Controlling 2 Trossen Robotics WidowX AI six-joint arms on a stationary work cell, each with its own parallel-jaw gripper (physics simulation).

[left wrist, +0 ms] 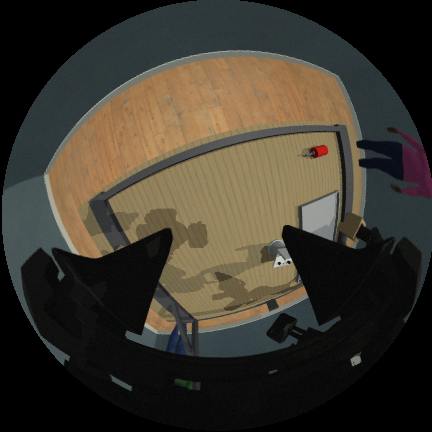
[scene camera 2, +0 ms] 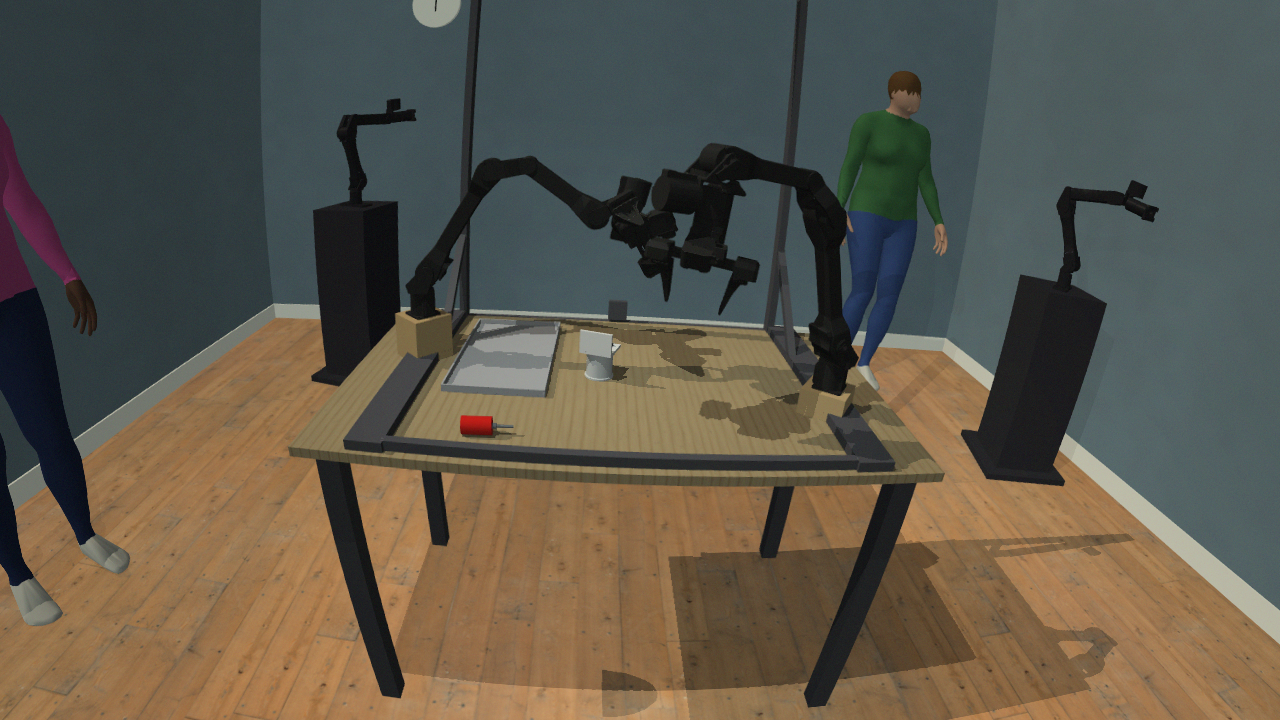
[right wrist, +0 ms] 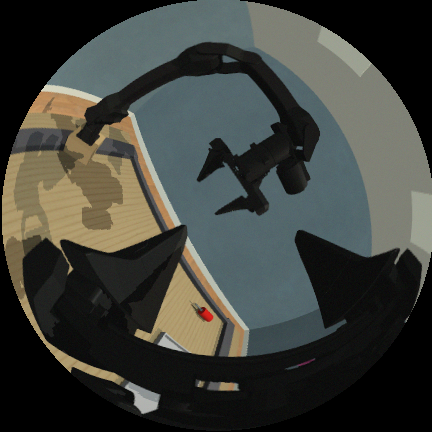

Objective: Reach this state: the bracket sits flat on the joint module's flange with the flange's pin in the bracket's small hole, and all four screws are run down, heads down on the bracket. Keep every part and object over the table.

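Frame: origin at the left arm's base, x ahead, y left, z up, level; metres.
Seen in the pictures: left gripper, between the fingertips: (left wrist: 227, 232) (scene camera 2: 692, 307) (right wrist: 205, 196); right gripper, between the fingertips: (left wrist: 308, 337) (right wrist: 243, 233); left arm's base, origin of its link: (scene camera 2: 829, 387) (right wrist: 87, 135); right arm's base, origin of its link: (left wrist: 359, 230) (scene camera 2: 422, 313).
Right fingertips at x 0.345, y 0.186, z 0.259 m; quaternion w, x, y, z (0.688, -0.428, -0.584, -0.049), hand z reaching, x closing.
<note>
Offsets run from my right fingertips to a thing's top centre.
A white bracket (scene camera 2: 595, 343) (left wrist: 282, 263) with an upright plate is on top of the grey joint module {dx +0.123, dy -0.024, dz -0.251 m} (scene camera 2: 598, 367) (left wrist: 274, 246), which stands on the table. Dark spots show on its flat part in the left wrist view; whether they are holes or screws I cannot tell. The pin and small hole cannot be made out. No screws can be made out. A red screwdriver {dx +0.123, dy +0.324, dz -0.281 m} (scene camera 2: 476, 425) (left wrist: 319, 151) (right wrist: 205, 314) lies near the front edge. My left gripper (scene camera 2: 693, 306) (left wrist: 227, 232) (right wrist: 205, 196) is open and empty, high above the table. My right gripper (right wrist: 243, 233) is open and empty, partly overlapped by the left in the scene view.
A shallow grey tray {dx +0.351, dy +0.029, dz -0.299 m} (scene camera 2: 501, 360) (left wrist: 320, 214) (right wrist: 172, 343) lies left of the joint module in the scene view. A dark rail (scene camera 2: 617, 458) runs along the table's front edge. The two grippers are close together in the scene view. Dark frame posts (scene camera 2: 471, 134) (scene camera 2: 792, 134) stand behind the table.
</note>
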